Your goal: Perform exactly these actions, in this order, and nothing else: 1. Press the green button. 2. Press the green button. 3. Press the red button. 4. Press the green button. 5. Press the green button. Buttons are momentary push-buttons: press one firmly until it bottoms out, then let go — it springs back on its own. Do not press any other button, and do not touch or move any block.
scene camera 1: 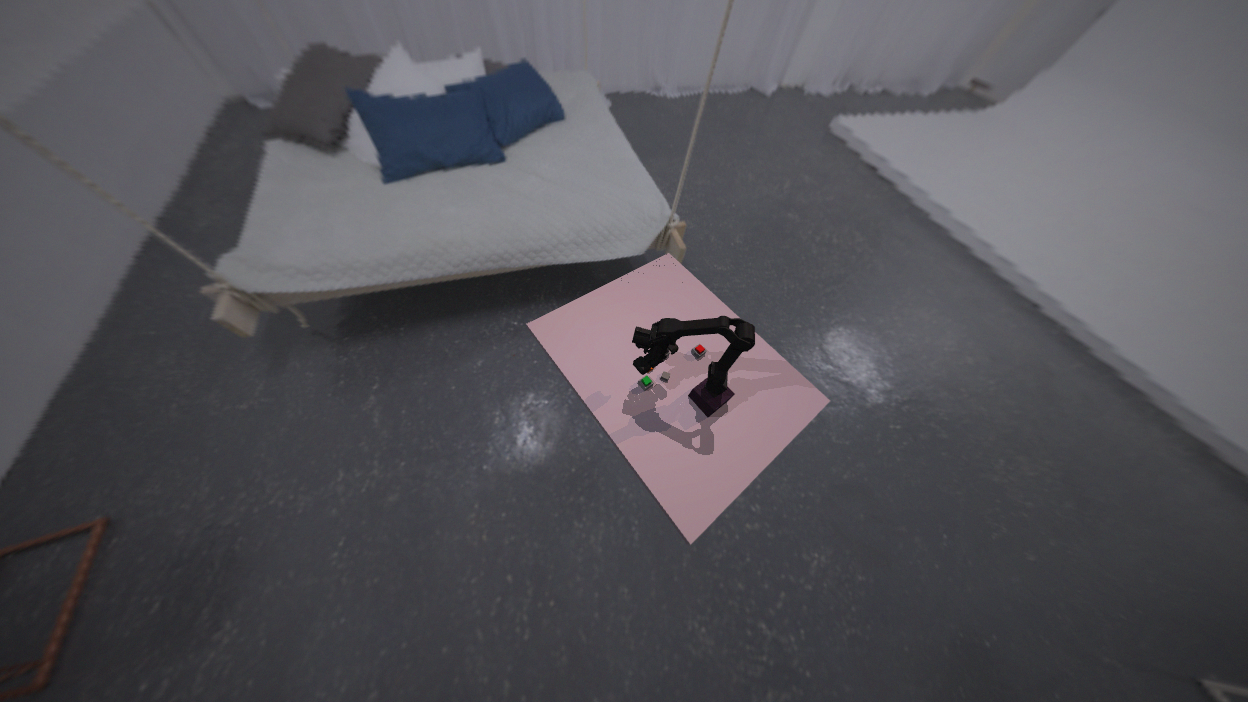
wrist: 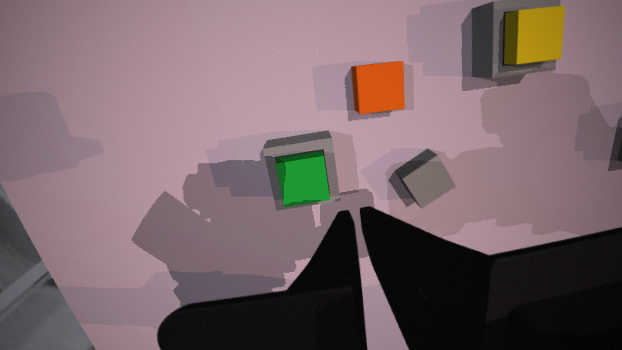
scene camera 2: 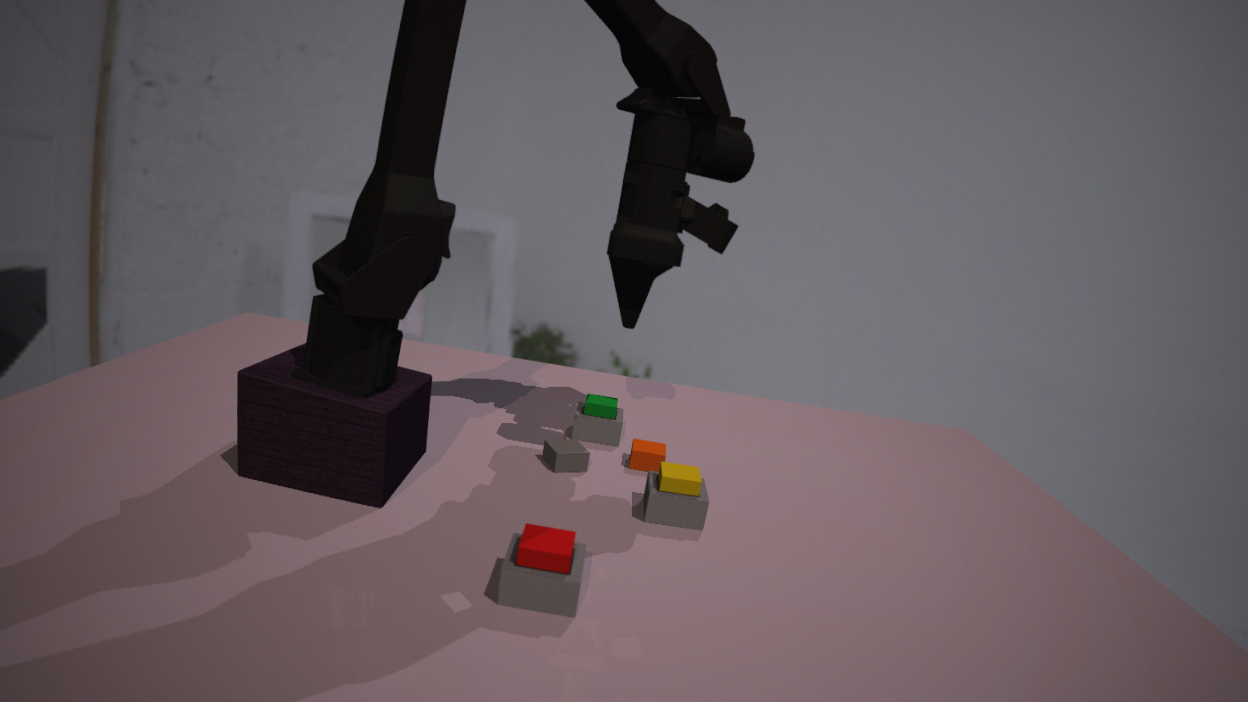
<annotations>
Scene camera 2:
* gripper: 628,327
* orange block: 645,455
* grey block: 562,455
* red button: 546,548
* yellow button: 674,478
</annotations>
